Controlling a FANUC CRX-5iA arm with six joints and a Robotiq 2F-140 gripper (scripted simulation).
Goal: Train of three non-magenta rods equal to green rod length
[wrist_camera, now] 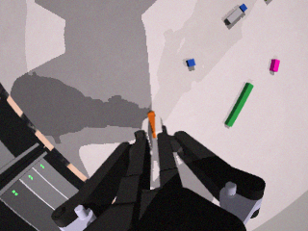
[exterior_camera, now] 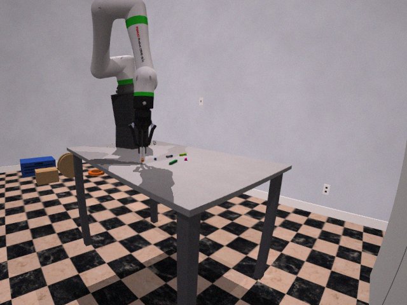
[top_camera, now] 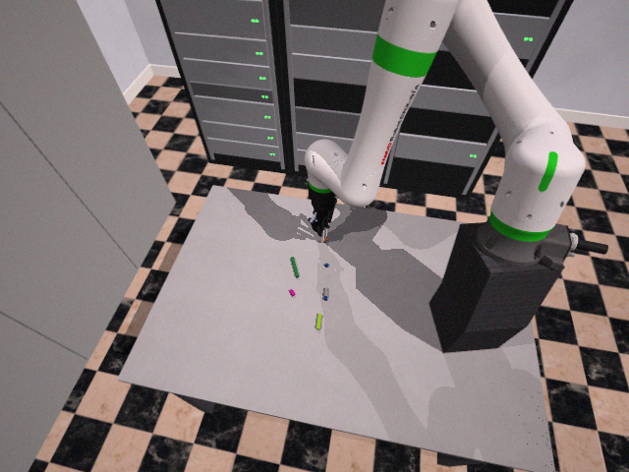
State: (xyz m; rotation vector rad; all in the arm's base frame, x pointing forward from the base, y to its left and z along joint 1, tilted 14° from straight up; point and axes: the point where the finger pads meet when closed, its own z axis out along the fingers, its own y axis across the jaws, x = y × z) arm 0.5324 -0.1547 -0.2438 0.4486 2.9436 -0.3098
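Now: hand 19 cm to the right of the grey rod, 9 cm past it and 4 cm above it. The rest, counted from my hand: magenta rod: 23 cm to the left, 4 cm below, 2 cm ahead; then orange rod: 3 cm below; then green rod: 14 cm to the left, 5 cm ahead, 4 cm below.
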